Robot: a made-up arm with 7 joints.
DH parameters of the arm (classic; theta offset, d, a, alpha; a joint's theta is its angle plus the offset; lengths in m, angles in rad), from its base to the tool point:
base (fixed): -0.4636 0 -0.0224 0
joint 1: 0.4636 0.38 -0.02 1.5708
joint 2: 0 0.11 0.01 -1.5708
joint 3: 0 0.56 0.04 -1.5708
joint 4: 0 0.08 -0.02 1.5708
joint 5: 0 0.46 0.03 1.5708
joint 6: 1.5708 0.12 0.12 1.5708
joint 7: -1.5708 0.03 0 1.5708
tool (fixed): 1.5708 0 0 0
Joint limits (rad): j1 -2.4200..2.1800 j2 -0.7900..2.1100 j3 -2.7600..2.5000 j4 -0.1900..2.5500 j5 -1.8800..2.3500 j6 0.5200..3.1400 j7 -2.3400..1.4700
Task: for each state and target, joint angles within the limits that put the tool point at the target. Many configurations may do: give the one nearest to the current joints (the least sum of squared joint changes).
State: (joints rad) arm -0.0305 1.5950 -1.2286 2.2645 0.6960 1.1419 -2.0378
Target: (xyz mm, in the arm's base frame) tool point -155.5 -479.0 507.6
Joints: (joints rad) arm 0.0501 1.5420 -1.1416 2.4232 0.7434 1.1038 -2.0378
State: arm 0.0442 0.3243 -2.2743 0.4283 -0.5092 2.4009 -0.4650
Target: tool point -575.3 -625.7 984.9
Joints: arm 0.5167 0.8089 -2.2581 0.7196 -0.5474 2.1413 -0.4650
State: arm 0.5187 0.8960 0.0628 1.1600 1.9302 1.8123 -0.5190
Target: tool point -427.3 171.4 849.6
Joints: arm 0.2716 1.2542 0.7151 1.5046 2.1264 1.8962 -0.5190
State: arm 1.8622 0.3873 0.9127 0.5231 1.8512 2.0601 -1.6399
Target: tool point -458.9 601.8 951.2
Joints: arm 2.0056 -0.5913 0.6854 0.5600 1.8180 1.8040 -1.6399
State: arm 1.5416 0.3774 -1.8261 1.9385 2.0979 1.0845 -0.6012
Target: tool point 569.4 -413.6 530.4
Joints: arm 1.4683 0.6436 -2.0805 1.8014 2.0557 1.0256 -0.6012
